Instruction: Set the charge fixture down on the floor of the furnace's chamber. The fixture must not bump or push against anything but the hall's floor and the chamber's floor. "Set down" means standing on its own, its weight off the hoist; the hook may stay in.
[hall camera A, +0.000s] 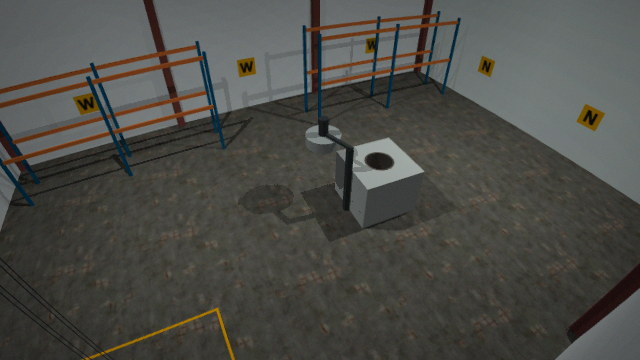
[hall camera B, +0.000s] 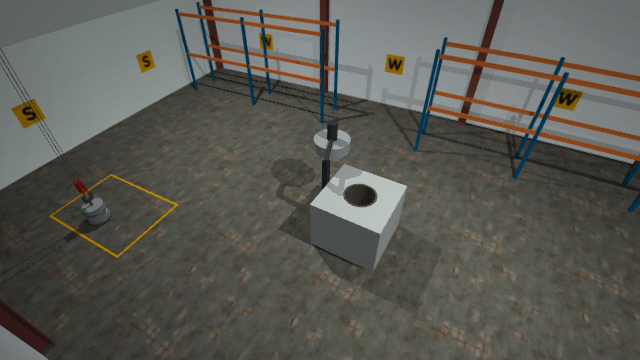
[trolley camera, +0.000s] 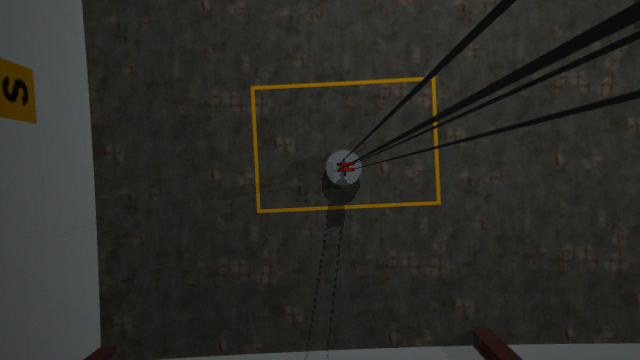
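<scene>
The charge fixture (hall camera B: 96, 212) (trolley camera: 332, 176) is a small grey cylinder inside the yellow floor rectangle; it looks upright, at or very near the floor. My hook (hall camera B: 87, 198) (trolley camera: 345, 167), under a red block, is at the fixture's top and appears engaged in its lifting part, though the contact is small in view. The fixture does not show in hall camera A. The furnace (hall camera A: 392, 200) (hall camera B: 345, 230) is a white box with a round opening (hall camera A: 379, 161) (hall camera B: 360, 195) in its top. The chamber's floor is hidden in the dark opening.
A round lid (hall camera A: 317, 145) (hall camera B: 332, 149) is held beside the furnace, above the floor, by a black post (hall camera A: 347, 185) (hall camera B: 326, 172) and arm. Blue and orange racks (hall camera A: 395, 65) (hall camera B: 250, 75) stand along the W wall. The yellow rectangle (hall camera A: 155, 331) (hall camera B: 145, 190) (trolley camera: 255, 150) lies near the S wall.
</scene>
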